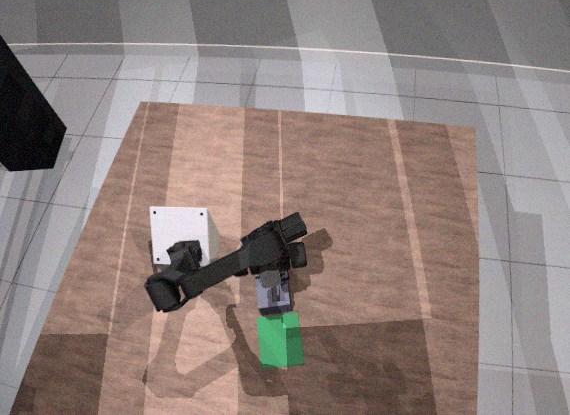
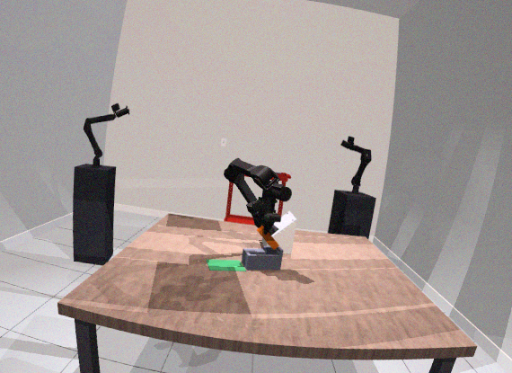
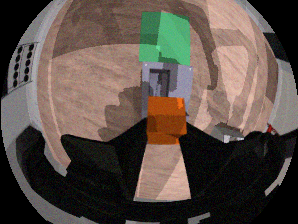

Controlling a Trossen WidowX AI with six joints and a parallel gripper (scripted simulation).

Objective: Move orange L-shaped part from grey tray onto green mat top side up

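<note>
The green mat lies 150 mm to the right of my gripper tip and 170 mm below it. From my gripper tip the other things lie so: orange L-shaped part 20 mm behind, 30 mm to the left, 30 mm below.
</note>
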